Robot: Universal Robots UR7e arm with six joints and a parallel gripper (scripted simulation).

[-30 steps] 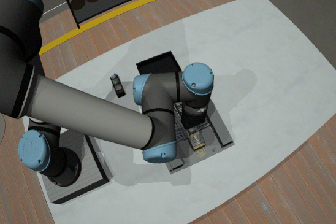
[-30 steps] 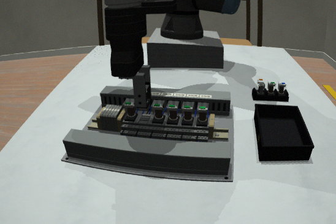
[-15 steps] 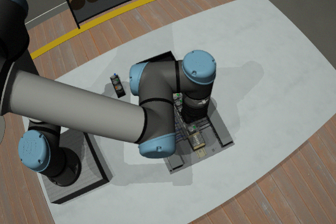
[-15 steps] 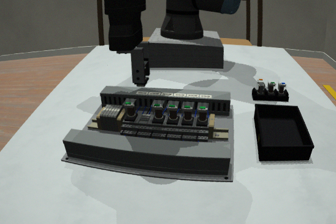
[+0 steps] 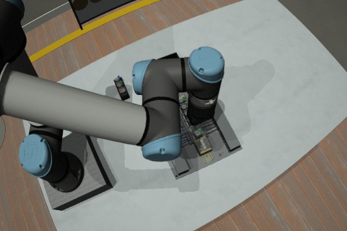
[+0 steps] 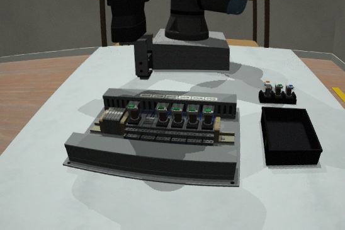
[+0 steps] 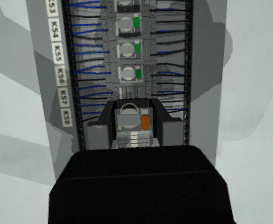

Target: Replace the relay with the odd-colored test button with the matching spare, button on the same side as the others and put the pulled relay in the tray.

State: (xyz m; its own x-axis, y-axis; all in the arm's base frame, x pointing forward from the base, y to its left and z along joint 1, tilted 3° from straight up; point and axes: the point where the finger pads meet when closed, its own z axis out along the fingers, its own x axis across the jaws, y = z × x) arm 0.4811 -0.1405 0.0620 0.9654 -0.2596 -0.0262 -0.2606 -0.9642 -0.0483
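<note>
Right now my hand is 28 cm to the right of the black tray, 14 cm above it and 7 cm short of it. Round my hand: blue-button relay (36 cm to the left, 12 cm below, 10 cm behind).
</note>
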